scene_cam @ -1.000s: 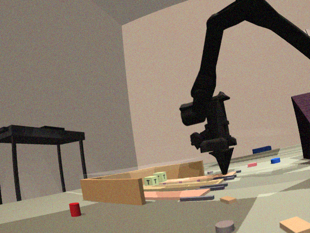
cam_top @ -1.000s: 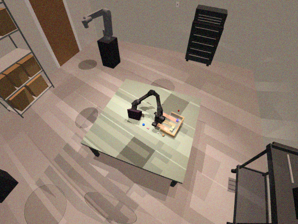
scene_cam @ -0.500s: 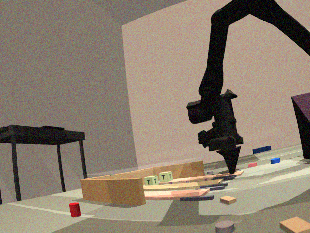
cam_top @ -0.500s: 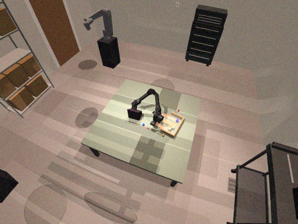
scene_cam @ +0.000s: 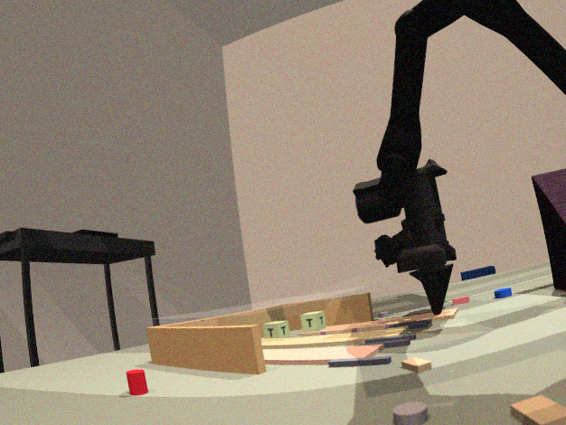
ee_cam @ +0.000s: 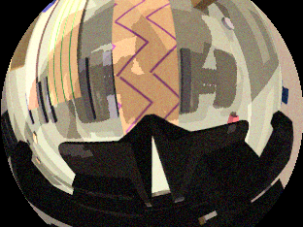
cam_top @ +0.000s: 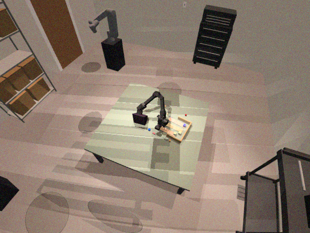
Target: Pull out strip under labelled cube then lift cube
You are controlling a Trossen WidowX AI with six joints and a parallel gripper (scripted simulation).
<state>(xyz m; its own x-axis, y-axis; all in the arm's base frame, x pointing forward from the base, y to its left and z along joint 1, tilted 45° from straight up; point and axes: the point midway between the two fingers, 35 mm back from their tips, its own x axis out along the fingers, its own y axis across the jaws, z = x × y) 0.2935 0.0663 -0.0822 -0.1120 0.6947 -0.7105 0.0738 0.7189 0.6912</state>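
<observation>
The blue disc lies 11 cm behind my gripper tip and 9 cm to the right of it. Round my gripper tip: tan tile 25 cm to the left; red cylinder 24 cm ahead, 34 cm to the left, 1 cm above.
</observation>
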